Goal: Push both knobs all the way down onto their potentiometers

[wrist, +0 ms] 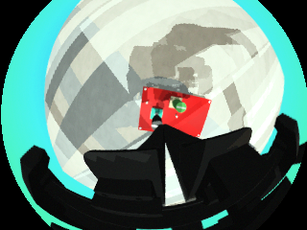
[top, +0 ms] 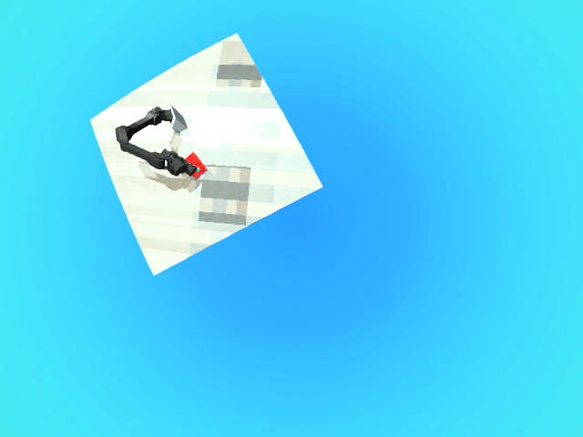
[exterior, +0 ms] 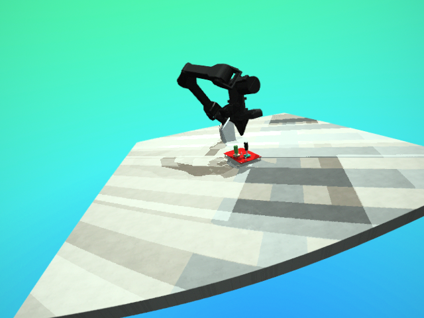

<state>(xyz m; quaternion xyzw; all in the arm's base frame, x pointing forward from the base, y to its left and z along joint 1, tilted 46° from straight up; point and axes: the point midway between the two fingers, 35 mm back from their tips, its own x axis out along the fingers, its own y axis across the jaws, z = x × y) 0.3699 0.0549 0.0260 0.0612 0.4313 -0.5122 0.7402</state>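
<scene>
The black knob lies 1 cm to the left of my gripper tip and 4 cm below it. From my gripper tip the other things lie so: green knob: 2 cm behind, 3 cm to the right, 6 cm below.
</scene>
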